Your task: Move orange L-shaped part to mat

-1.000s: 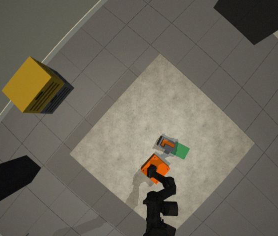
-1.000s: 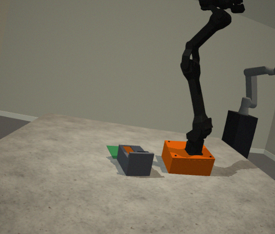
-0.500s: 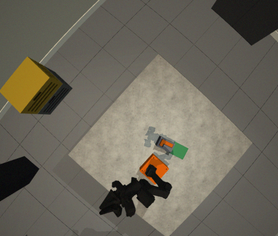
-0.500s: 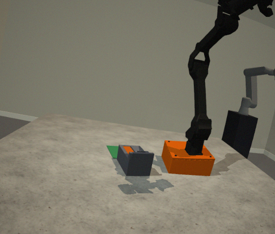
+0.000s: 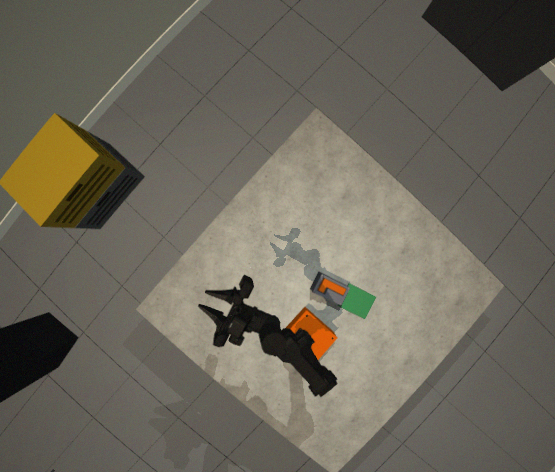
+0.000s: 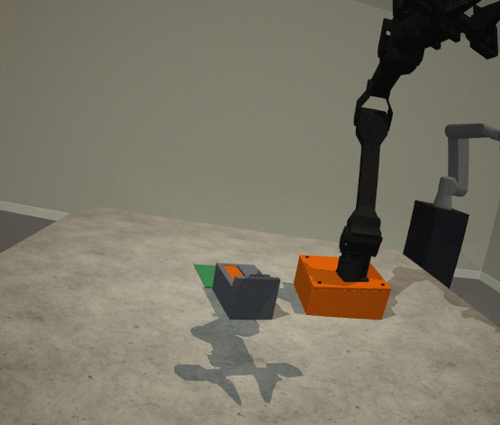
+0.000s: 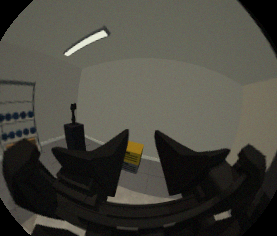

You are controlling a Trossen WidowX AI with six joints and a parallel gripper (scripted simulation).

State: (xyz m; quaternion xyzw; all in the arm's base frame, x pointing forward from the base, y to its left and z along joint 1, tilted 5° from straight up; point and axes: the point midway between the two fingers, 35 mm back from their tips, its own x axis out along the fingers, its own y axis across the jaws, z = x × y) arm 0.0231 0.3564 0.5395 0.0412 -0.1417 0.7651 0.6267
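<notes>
Right now the orange L-shaped part is 550 mm below my gripper tip, 390 mm to the right of it and 200 mm ahead of it. From my gripper tip the other things lie so: green mat 620 mm below, 550 mm to the right, 230 mm ahead.
</notes>
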